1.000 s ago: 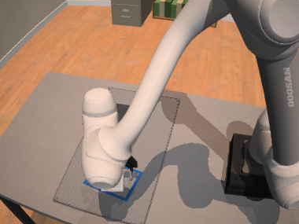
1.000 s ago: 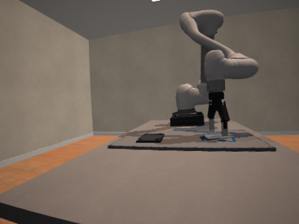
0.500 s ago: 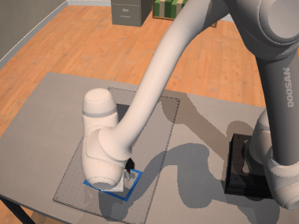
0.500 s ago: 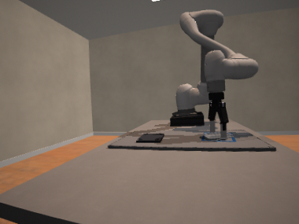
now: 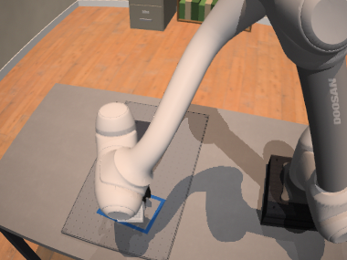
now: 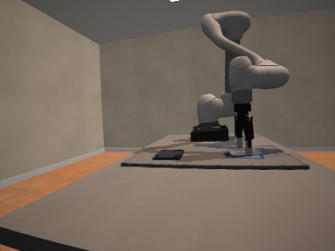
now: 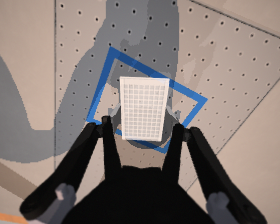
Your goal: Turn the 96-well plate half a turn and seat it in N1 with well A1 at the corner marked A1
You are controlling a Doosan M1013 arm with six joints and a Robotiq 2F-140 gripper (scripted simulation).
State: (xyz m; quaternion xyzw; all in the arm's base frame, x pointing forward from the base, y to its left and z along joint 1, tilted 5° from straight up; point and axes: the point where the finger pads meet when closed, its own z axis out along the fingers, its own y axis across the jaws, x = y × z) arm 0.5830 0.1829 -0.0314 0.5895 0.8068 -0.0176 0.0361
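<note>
The plate nest N1 is 6 cm ahead of my hand, 34 cm to the right of it and 2 cm below it. The rest, counted from my hand: corner mark: 14 cm ahead, 39 cm to the right, 2 cm below; white 96-well plate: 2 cm below.
</note>
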